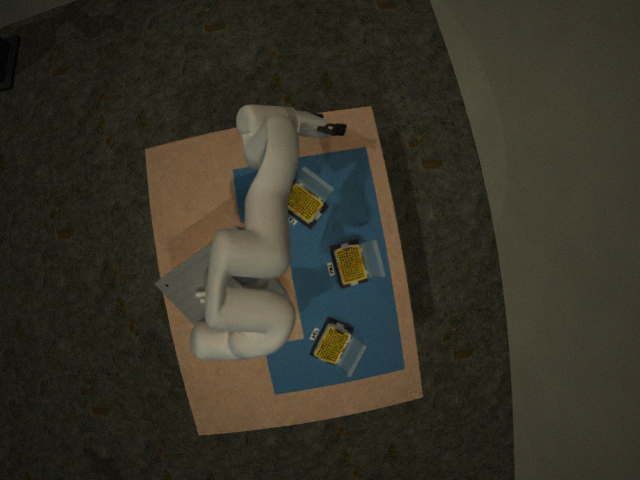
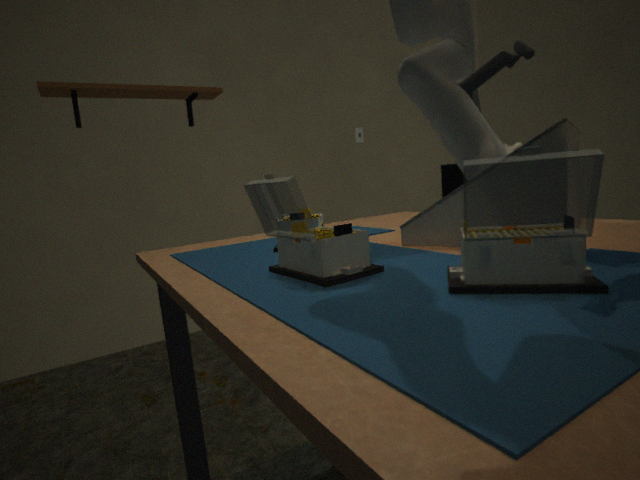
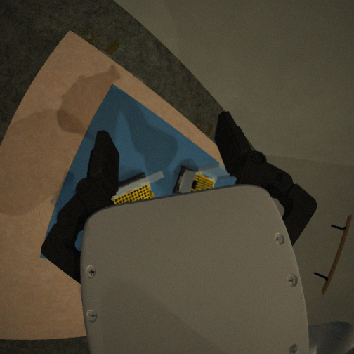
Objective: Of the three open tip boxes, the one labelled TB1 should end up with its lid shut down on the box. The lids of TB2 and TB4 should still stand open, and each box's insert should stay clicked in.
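Places are measured from the arm's base along level axes (x back, y left, z down), in millimetres.
Where they show: gripper, fingertip midpoint: (image 1: 333, 124).
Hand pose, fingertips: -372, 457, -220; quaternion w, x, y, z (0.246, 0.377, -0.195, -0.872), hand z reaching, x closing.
Observation:
Things, the pixels of their centre, and the offset from my fingertips, as dx, dy, dz. Level surfaces: height alone.
- Box TB1 at the middle of its body: (image 2: 514, 252) (image 1: 300, 206) +102, -183, +305
- blue mat at its surface level: dz +338
- Box TB2 at the middle of its body: (image 2: 328, 248) (image 1: 346, 265) -46, -397, +305
- Box TB4 at the middle of its body: (image 2: 300, 215) (image 1: 332, 345) +23, -672, +274
- table at its surface level: dz +341
Box TB1 (image 1: 306, 203) (image 2: 523, 260) (image 3: 134, 195) stands on the blue mat (image 1: 356, 170) (image 2: 439, 392) (image 3: 107, 120); its clear lid (image 1: 314, 181) (image 2: 522, 196) stands open. Box TB2 (image 1: 351, 263) (image 2: 323, 253) (image 3: 203, 182), in the middle, has its clear lid (image 1: 373, 258) (image 2: 273, 198) open. Box TB4 (image 1: 332, 343), at the far end, has its lid (image 1: 353, 356) open. The small labels are blurred. Yellow inserts sit in the boxes; whether they are clicked in is too small to tell. My gripper (image 1: 333, 124) (image 3: 164, 132) is open and empty, high above the table edge beyond TB1.
The arm (image 1: 266, 191) (image 2: 449, 98) reaches over the table (image 1: 186, 165) (image 2: 268, 356) (image 3: 30, 190) and partly covers TB1's left side from above. Its grey base plate (image 1: 186, 284) is left of the mat. A wall shelf (image 2: 129, 91) (image 3: 339, 250) hangs beyond the table.

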